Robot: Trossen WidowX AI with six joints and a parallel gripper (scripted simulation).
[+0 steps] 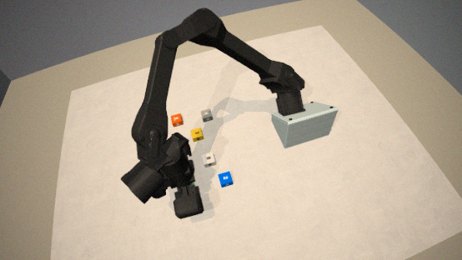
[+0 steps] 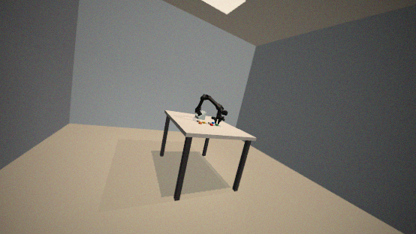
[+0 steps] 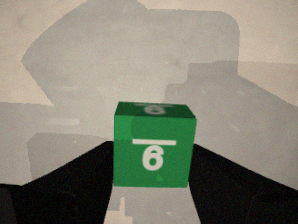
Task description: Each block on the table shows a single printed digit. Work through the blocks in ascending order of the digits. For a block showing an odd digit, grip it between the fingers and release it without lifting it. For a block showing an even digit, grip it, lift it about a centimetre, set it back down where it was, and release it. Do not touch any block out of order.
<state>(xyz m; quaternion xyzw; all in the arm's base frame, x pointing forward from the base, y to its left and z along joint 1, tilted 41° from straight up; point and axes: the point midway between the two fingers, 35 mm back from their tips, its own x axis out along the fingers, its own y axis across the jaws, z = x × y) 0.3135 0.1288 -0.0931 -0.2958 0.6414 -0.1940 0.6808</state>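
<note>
The green block is right at my gripper tip. Round my gripper tip: white block (80 mm to the right, 60 mm behind); then blue block (100 mm behind, 20 mm to the right); then red block (90 mm to the right, 40 mm ahead).
</note>
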